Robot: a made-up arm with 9 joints. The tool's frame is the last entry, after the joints. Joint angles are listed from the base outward. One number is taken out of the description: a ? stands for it. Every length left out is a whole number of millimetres.
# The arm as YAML. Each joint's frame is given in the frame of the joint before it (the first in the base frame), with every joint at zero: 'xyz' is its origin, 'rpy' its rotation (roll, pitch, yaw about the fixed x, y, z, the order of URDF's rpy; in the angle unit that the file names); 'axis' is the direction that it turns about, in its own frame. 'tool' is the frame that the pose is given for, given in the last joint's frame.
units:
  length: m
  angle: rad
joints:
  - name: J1
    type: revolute
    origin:
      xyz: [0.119, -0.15, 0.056]
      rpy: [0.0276, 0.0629, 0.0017]
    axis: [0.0, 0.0, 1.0]
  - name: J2
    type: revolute
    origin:
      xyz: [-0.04, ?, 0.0]
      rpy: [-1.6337, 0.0, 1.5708]
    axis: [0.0, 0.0, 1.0]
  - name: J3
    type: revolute
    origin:
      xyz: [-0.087, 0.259, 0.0]
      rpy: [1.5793, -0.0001, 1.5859]
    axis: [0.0, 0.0, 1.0]
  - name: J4
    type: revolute
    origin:
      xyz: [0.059, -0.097, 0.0]
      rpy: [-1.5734, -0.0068, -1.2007]
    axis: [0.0, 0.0, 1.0]
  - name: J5
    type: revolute
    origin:
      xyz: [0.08, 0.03, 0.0]
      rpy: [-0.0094, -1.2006, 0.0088]
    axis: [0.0, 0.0, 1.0]
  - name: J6
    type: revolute
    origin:
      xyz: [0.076, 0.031, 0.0]
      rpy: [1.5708, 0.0, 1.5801]
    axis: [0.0, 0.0, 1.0]
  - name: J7
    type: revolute
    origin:
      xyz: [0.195, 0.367, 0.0]
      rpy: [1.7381, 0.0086, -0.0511]
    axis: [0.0, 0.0, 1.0]
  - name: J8
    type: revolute
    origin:
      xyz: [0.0, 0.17, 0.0]
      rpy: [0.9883, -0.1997, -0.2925]
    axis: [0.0, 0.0, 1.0]
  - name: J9
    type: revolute
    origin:
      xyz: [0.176, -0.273, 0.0]
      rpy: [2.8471, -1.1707, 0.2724]
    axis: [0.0, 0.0, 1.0]
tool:
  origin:
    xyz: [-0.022, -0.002, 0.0]
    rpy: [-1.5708, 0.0, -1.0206]
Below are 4 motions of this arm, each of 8 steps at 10 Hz.
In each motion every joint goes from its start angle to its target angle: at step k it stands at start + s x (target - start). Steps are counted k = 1, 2, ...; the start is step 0. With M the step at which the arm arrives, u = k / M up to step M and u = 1 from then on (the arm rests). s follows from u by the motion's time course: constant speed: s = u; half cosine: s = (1 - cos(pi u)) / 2; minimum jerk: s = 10 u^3 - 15 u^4 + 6 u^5.
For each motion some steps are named. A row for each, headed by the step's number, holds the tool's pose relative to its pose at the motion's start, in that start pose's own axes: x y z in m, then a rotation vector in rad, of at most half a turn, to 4 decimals.
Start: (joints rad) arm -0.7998 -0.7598 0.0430 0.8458 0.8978 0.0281 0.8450 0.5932 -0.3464
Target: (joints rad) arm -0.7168 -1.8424 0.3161 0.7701 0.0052 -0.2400 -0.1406 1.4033 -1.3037
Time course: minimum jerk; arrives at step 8
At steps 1, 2, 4, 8:
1: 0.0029 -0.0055 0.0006 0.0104 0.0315 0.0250
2: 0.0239 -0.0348 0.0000 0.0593 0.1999 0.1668
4: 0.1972 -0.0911 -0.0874 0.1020 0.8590 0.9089
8: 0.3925 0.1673 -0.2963 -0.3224 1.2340 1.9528

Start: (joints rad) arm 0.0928 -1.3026 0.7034 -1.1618 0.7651 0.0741 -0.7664 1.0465 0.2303
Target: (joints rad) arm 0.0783 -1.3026 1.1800 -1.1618 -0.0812 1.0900 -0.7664 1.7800 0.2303
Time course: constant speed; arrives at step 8
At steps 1, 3, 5, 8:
1: 0.0196 0.0544 -0.0688 0.2441 -0.0081 0.0176
3: 0.0593 0.1973 -0.1601 0.7455 -0.0165 0.0782
5: 0.0908 0.3633 -0.1760 1.2589 -0.0179 0.1617
8: 0.1097 0.5780 -0.0506 2.0411 -0.0095 0.2972

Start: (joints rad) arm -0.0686 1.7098 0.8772 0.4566 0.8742 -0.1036 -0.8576 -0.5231 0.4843
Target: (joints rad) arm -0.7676 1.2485 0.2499 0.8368 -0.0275 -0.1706 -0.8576 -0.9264 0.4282
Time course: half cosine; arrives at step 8
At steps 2, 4, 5, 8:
2: -0.0367 0.0430 0.0326 0.0630 0.0481 -0.1007
4: -0.1070 0.1261 0.1596 0.2246 0.2329 -0.3154
5: -0.1285 0.1452 0.2567 0.3045 0.3767 -0.4064
8: -0.1240 0.1199 0.4401 0.3926 0.6708 -0.5038

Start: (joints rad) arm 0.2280 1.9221 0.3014 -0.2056 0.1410 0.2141 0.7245 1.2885 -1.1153
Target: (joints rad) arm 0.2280 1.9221 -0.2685 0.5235 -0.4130 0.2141 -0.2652 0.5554 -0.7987
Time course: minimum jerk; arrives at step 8
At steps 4, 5, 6, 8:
4: 0.0653 0.1619 -0.0860 0.2181 -0.4293 -0.8454
5: 0.1756 0.1935 -0.0945 0.2870 -0.6823 -1.1988
6: 0.2774 0.1882 -0.0784 0.3388 -0.8920 -1.4525
8: 0.3408 0.1727 -0.0573 0.3729 -1.0231 -1.5979

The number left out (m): 0.05
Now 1 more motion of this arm.
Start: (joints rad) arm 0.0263 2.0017 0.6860 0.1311 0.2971 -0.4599 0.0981 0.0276 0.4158
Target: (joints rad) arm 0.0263 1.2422 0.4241 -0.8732 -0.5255 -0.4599 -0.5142 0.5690 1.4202
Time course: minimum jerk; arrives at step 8
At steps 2, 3, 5, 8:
2: 0.0663 -0.0382 -0.1418 0.1614 -0.2164 0.1249
3: 0.2240 -0.0324 -0.3639 0.4491 -0.5713 0.2993
5: 0.7470 0.3448 -0.6659 1.3286 -1.4107 0.5826
8: 0.9902 0.7059 -0.5752 1.9723 -1.7807 0.6533

